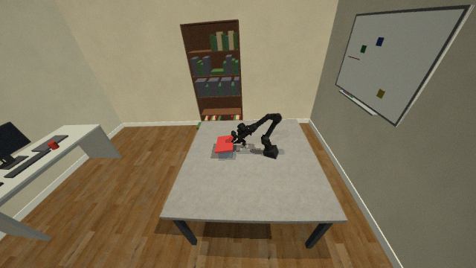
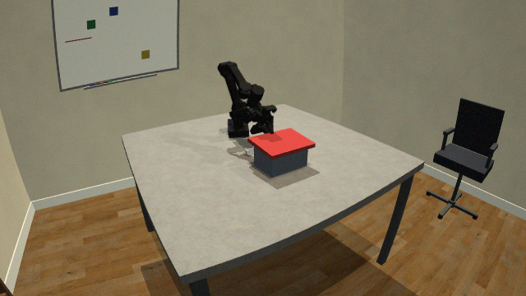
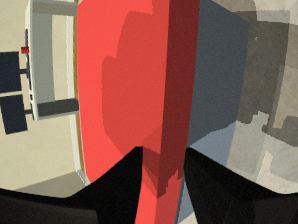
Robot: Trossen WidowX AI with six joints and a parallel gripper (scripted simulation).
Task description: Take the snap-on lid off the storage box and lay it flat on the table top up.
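The red lid is 100 mm ahead of my hand and 30 mm below it. Round my hand: grey storage box (100 mm ahead, 90 mm below).
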